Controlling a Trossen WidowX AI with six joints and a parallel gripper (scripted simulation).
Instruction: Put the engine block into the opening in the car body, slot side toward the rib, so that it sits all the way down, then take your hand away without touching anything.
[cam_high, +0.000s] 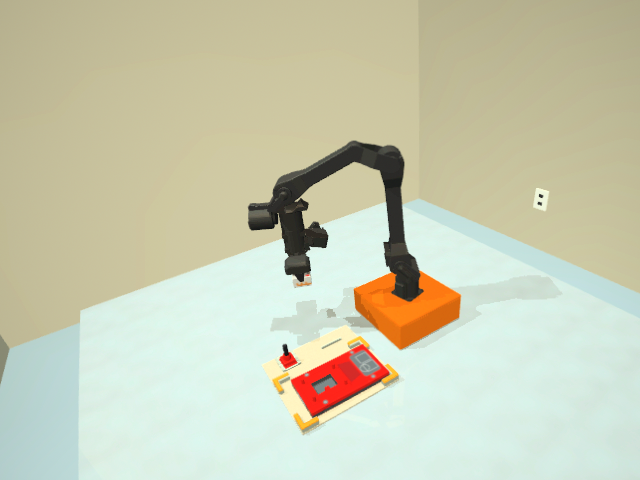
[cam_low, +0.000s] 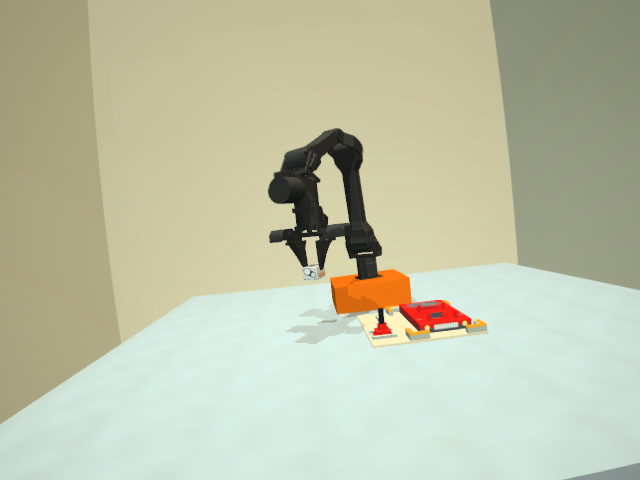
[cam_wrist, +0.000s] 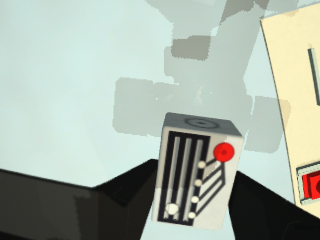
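Now: the black post 150 mm ahead of my gripper tip, 100 mm to the left of it and 100 mm below it. From my gripper tip the other things lie so: engine block 10 mm below.
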